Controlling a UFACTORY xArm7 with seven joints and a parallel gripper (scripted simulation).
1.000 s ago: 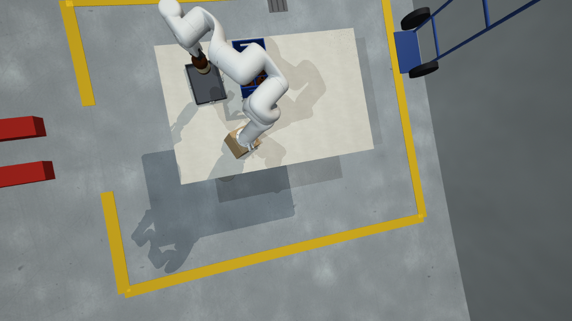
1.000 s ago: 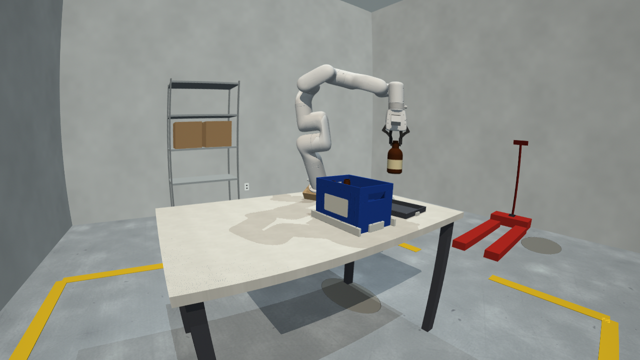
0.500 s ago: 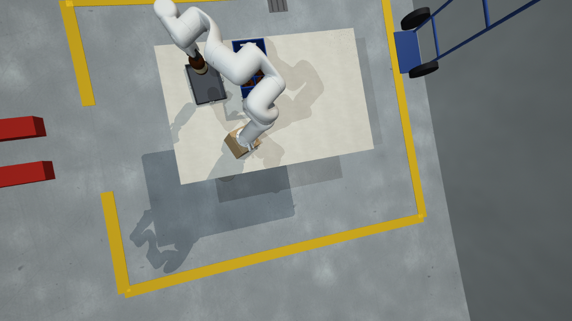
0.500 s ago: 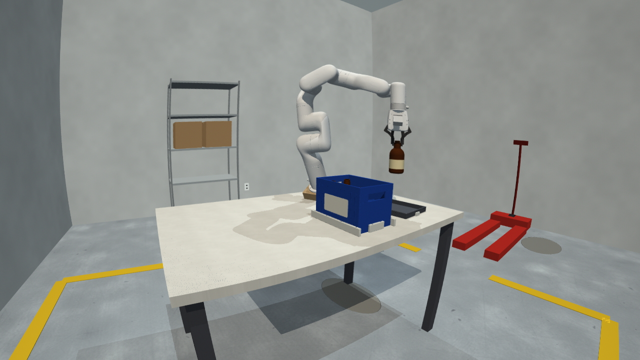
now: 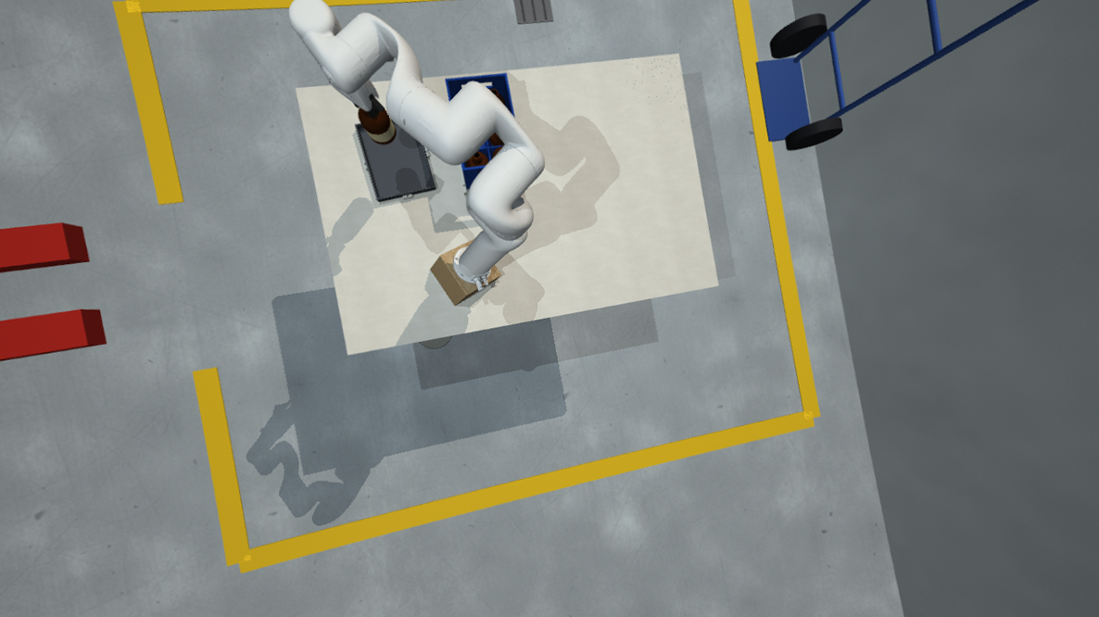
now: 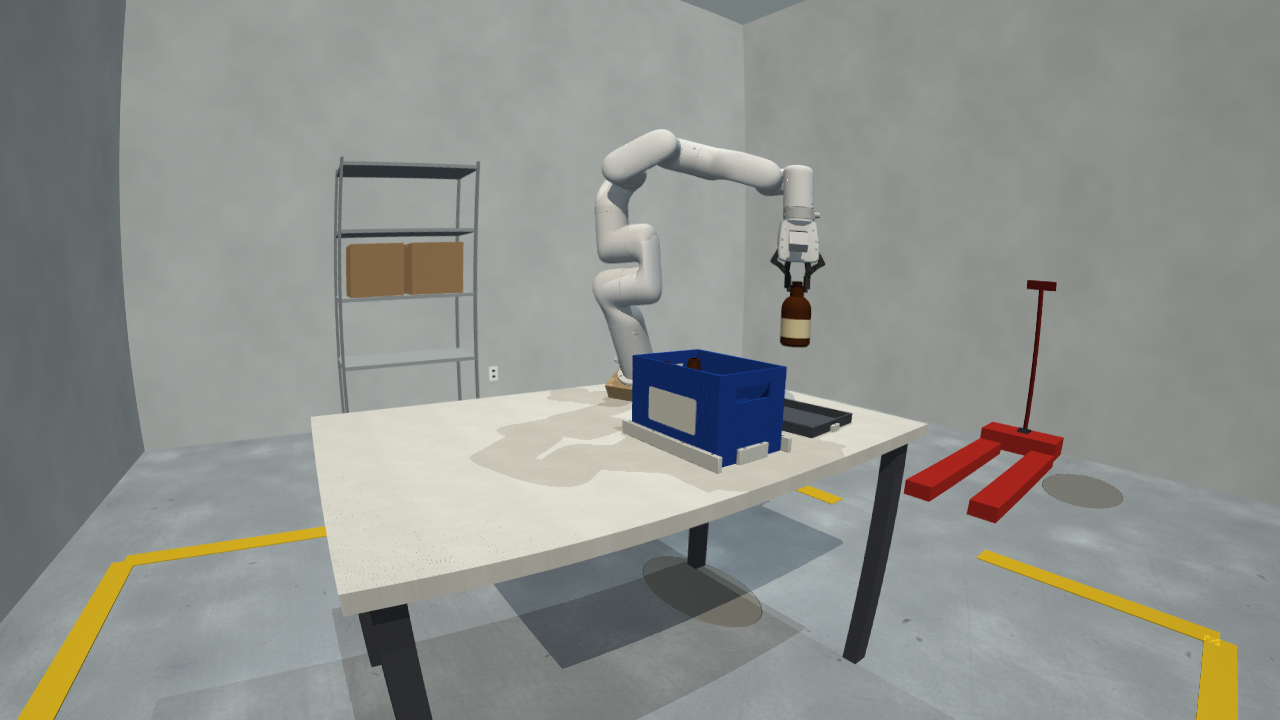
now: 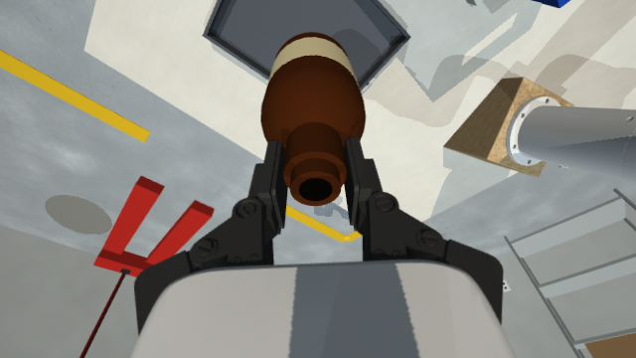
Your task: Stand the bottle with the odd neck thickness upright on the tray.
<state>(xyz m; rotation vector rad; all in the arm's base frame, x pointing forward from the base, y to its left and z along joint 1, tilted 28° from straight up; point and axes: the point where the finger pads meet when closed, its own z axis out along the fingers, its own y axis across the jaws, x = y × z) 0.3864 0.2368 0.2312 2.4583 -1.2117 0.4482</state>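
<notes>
Now: hand 1 cm to the right of the dark grey tray and 32 cm above it. Also, from my hand: blue crate (4 cm behind, 29 cm to the right, 25 cm below).
</notes>
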